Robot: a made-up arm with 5 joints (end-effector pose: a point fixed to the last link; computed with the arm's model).
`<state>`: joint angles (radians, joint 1 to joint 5).
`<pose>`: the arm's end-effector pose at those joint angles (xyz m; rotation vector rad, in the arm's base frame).
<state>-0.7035 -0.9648 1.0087 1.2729 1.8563</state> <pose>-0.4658 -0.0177 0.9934 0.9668 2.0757 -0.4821</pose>
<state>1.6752 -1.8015 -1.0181 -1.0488 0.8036</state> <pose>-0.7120 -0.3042 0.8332 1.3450 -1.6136 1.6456</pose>
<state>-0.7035 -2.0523 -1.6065 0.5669 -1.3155</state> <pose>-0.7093 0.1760 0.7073 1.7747 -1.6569 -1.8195</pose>
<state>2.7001 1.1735 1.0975 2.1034 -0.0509</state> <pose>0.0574 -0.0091 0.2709 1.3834 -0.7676 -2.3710</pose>
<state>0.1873 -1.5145 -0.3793 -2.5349 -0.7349</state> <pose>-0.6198 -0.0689 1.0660 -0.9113 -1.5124 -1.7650</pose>
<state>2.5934 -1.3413 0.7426 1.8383 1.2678</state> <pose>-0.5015 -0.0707 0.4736 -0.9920 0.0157 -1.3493</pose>
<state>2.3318 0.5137 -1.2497 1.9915 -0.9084</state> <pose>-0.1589 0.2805 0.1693 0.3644 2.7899 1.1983</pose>
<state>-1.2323 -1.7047 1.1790 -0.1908 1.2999</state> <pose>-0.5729 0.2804 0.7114 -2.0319 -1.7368 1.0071</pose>
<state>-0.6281 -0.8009 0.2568 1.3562 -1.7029</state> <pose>-0.4324 -0.1047 0.9741 -1.8334 0.3548 0.6475</pose>
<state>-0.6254 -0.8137 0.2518 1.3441 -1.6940</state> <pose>-0.4364 -0.1037 0.9709 -1.8379 0.3603 0.6483</pose>
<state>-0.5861 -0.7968 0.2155 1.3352 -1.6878</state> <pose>-0.4391 -0.1193 0.9661 -1.8254 0.3432 0.7090</pose>
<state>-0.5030 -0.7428 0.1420 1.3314 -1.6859</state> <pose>-0.4397 -0.1557 0.9574 -1.7918 0.2884 0.8374</pose>
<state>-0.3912 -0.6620 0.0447 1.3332 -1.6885</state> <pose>-0.4369 -0.2067 0.9412 -1.7433 0.1898 1.0002</pose>
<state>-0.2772 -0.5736 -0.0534 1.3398 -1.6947</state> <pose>-0.4303 -0.2597 0.9176 -1.6924 0.0630 1.1512</pose>
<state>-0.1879 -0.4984 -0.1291 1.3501 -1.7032</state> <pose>-0.4211 -0.3010 0.8937 -1.6512 -0.0548 1.2566</pose>
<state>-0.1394 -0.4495 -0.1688 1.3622 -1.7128</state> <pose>-0.4127 -0.3238 0.8790 -1.6258 -0.1280 1.3093</pose>
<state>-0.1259 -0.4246 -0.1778 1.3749 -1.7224</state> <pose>-0.4063 -0.3316 0.8756 -1.6130 -0.1549 1.3243</pose>
